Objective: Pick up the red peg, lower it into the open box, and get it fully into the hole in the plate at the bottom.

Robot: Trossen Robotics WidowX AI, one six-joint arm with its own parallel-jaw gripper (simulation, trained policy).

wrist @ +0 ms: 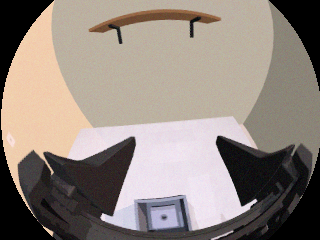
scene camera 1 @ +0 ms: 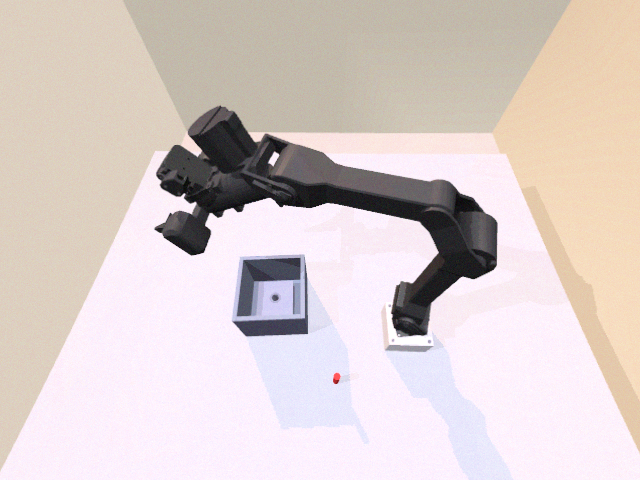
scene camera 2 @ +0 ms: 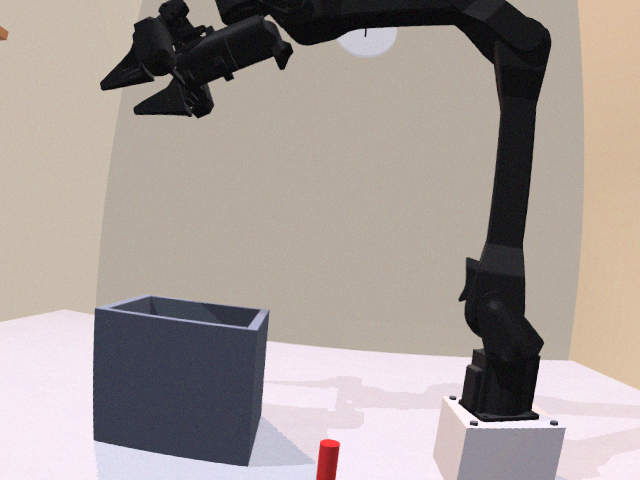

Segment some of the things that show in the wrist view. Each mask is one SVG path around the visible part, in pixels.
My gripper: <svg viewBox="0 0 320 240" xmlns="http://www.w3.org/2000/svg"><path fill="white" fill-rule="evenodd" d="M17 164L17 176L25 201L36 220L52 231L52 237L56 240L215 240L213 237L220 236L217 240L268 240L284 224L299 204L301 195L304 195L311 177L312 153L301 143L291 156L295 144L268 153L247 147L247 144L237 143L236 140L227 139L225 136L217 136L217 151L235 185L241 207L255 199L257 201L248 211L224 223L177 233L135 231L101 220L101 213L111 217L115 215L121 187L135 153L135 136L121 140L111 148L79 161L43 151L44 159L47 159L51 168L48 168L35 151L28 153L28 156L24 156L25 159L21 159Z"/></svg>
A grey box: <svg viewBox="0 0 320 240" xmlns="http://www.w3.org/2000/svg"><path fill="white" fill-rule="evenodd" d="M187 197L185 195L156 197L156 199L133 200L135 201L133 204L135 204L136 231L168 233L192 231L191 219L189 219L191 213L189 213ZM175 204L177 224L179 225L172 228L152 228L151 207Z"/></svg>
